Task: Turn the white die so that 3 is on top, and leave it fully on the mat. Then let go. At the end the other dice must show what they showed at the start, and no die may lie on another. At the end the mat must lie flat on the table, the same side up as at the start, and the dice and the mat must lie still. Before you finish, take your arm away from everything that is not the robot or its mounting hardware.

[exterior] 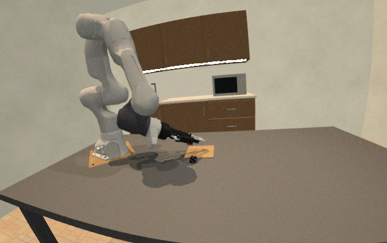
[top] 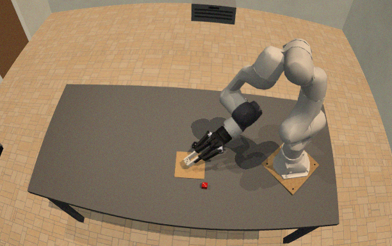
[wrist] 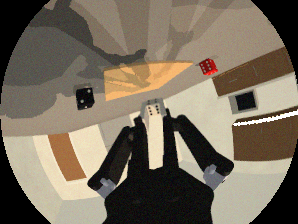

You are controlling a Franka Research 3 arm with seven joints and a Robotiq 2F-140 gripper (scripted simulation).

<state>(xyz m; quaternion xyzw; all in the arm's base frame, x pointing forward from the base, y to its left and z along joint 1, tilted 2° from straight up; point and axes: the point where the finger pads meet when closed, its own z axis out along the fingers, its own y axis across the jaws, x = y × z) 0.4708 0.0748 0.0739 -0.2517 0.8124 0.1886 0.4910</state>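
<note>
Now: the tan mat 10 mm ahead of my hand and 60 mm below it. Also, from my hand: red die: 80 mm behind, 100 mm to the left, 50 mm below; black die: 100 mm to the right, 50 mm below; white die: 20 mm ahead, 10 mm to the left, 10 mm below.
</note>
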